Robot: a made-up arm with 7 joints.
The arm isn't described. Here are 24 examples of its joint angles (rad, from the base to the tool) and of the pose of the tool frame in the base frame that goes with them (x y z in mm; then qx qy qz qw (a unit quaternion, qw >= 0)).
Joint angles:
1: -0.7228 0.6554 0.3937 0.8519 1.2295 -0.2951 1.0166
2: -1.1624 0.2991 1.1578 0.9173 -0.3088 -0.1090 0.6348
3: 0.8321 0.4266 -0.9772 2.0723 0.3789 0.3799 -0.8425
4: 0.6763 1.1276 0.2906 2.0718 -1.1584 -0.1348 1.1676
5: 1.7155 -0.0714 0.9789 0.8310 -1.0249 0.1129 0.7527
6: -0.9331 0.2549 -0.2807 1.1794 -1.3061 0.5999 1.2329
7: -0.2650 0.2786 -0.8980 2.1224 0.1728 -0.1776 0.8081
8: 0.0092 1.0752 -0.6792 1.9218 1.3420 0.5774 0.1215
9: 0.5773 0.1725 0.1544 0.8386 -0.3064 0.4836 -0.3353
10: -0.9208 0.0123 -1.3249 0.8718 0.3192 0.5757 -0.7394
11: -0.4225 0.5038 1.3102 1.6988 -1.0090 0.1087 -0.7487
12: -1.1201 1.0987 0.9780 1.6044 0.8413 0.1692 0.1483
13: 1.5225 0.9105 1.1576 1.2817 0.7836 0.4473 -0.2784
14: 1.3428 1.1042 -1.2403 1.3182 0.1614 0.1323 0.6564
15: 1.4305 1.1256 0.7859 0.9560 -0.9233 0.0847 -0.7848
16: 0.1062 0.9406 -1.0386 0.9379 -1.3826 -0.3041 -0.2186
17: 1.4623 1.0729 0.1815 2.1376 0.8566 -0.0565 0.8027
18: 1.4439 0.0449 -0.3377 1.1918 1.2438 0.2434 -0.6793
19: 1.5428 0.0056 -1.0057 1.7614 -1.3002 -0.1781 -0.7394
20: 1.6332 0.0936 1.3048 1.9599 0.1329 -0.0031 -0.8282
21: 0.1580 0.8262 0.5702 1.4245 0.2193 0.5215 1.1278
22: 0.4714 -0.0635 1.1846 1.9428 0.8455 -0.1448 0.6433
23: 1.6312 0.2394 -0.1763 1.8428 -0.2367 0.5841 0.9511
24: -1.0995 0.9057 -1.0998 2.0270 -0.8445 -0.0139 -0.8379
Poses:
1: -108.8 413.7 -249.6 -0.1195 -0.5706 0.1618 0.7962
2: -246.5 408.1 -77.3 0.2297 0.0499 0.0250 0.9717
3: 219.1 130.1 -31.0 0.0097 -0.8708 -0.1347 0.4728
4: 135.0 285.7 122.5 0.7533 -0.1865 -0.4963 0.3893
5: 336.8 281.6 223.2 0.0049 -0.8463 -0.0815 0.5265
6: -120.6 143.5 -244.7 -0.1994 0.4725 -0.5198 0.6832
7: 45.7 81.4 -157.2 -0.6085 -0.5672 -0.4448 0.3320
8: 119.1 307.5 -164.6 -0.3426 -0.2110 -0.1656 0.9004
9: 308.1 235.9 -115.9 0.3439 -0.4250 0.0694 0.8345
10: -250.3 10.5 -158.1 -0.0690 0.1733 -0.4745 0.8603
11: -10.2 365.0 -44.9 0.9583 -0.2104 -0.0341 0.1902
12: 23.1 468.9 -13.7 0.2174 -0.5103 -0.0761 0.8286
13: 104.0 488.9 121.4 0.1289 0.8173 -0.5535 0.0949
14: 318.7 346.2 68.7 0.2161 -0.4302 -0.5949 0.6437
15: 70.2 474.2 179.0 0.7649 -0.3437 0.5448 0.0105
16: 118.0 296.3 -240.3 0.1420 -0.1728 -0.9490 0.2221
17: 119.5 336.6 227.5 -0.1844 0.8038 0.5467 0.1449
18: 360.8 93.8 149.7 -0.3572 -0.7312 0.2047 0.5439
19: 199.3 22.1 132.3 -0.2781 0.7831 0.1056 0.5462
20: 208.9 303.2 114.5 0.0210 0.4765 -0.8399 0.2589
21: 170.4 434.9 -27.9 -0.0761 -0.5690 -0.1988 0.7943
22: 178.3 298.5 -112.9 0.0292 -0.9726 0.2232 0.0578
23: 197.4 176.1 251.2 0.1568 -0.8512 -0.4528 0.2142
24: -161.0 216.9 -54.9 -0.1129 -0.5638 -0.4756 0.6657
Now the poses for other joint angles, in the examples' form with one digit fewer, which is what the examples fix.
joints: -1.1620 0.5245 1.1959 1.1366 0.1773 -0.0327 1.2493
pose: -174 469 -57 0.000 -0.214 -0.045 0.976
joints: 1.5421 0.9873 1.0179 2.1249 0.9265 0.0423 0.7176
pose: 22 398 167 -0.320 0.826 0.229 0.404
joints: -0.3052 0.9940 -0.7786 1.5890 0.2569 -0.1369 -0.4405
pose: 31 317 -203 0.089 -0.481 -0.349 0.799
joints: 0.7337 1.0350 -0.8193 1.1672 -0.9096 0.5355 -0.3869
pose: 266 303 -59 0.793 -0.300 -0.443 0.293
